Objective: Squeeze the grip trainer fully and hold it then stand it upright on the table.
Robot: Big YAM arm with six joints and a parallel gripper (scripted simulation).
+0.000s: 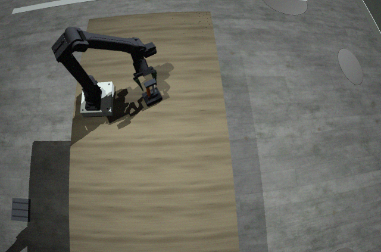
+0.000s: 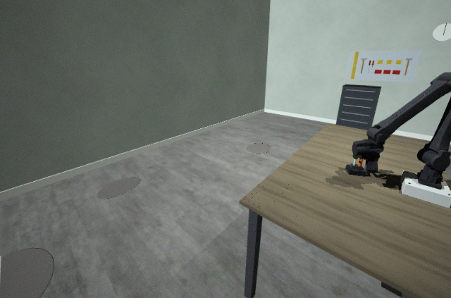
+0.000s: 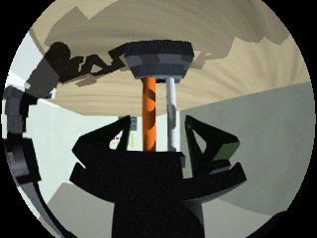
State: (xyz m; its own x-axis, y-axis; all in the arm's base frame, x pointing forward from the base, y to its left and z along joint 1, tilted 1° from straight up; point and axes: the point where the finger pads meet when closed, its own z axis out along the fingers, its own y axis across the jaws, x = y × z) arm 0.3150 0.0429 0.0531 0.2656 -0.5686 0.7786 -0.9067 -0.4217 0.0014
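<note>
Now: the thin bar 20 mm ahead of my hand and 10 mm below it.
</note>
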